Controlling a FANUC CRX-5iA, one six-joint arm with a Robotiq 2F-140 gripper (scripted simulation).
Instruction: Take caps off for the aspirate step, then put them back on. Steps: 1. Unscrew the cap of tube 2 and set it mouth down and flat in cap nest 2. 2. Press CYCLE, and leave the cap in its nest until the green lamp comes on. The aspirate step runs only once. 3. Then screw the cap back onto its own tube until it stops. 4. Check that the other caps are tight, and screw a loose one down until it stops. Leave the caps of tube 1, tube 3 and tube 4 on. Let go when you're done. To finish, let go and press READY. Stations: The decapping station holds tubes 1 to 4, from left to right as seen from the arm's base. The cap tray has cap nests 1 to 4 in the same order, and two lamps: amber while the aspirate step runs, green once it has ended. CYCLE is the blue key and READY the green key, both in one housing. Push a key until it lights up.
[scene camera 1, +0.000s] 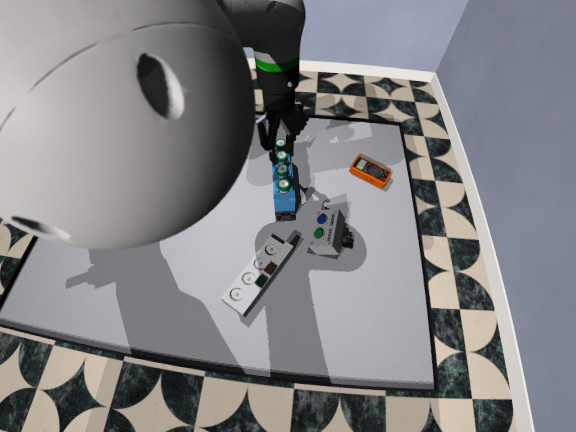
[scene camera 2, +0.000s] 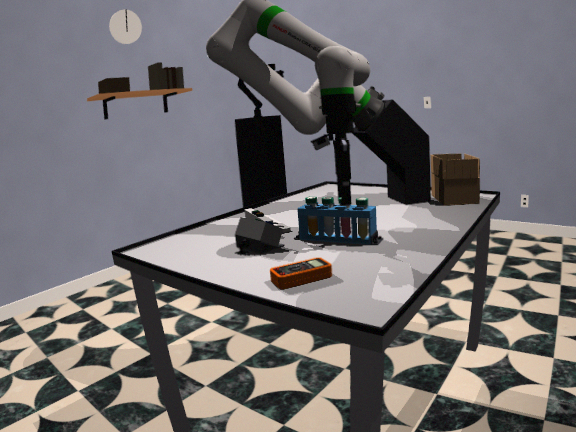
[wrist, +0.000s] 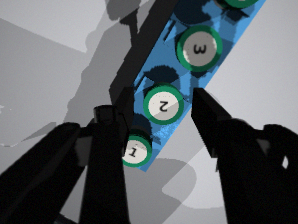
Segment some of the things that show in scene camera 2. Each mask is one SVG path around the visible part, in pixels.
A cardboard box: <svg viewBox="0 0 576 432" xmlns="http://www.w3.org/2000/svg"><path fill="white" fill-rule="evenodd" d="M432 154L432 196L444 206L480 204L480 158L464 154L464 159L462 159L462 154Z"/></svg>
